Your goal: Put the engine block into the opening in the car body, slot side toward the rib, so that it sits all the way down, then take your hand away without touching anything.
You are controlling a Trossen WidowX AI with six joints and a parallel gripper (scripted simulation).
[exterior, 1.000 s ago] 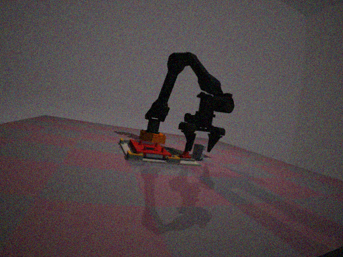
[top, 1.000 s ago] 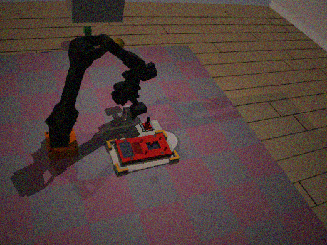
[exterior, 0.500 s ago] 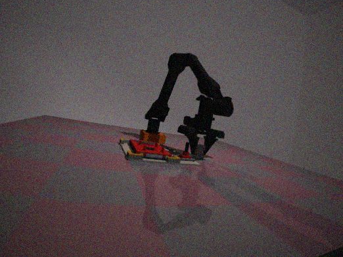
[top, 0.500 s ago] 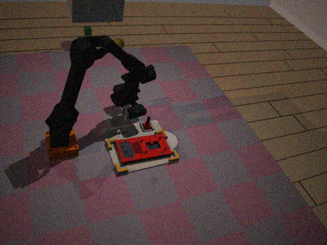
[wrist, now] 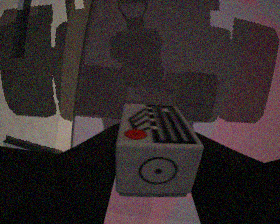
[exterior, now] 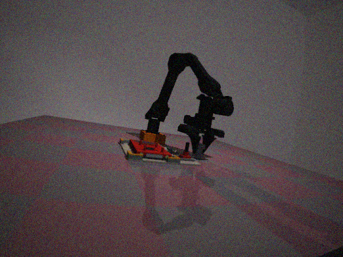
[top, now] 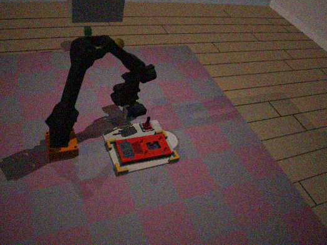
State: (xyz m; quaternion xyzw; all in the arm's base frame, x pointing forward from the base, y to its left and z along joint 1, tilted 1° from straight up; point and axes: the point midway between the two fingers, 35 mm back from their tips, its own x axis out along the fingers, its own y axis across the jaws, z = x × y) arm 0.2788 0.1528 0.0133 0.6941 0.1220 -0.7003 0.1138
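Now: the black upright stick 8 cm ahead of my gripper tip, 7 cm to the right of it and 2 cm above it. From my gripper tip the other things lie so: grey ribbed engine block (1 cm to the left, 1 cm above).
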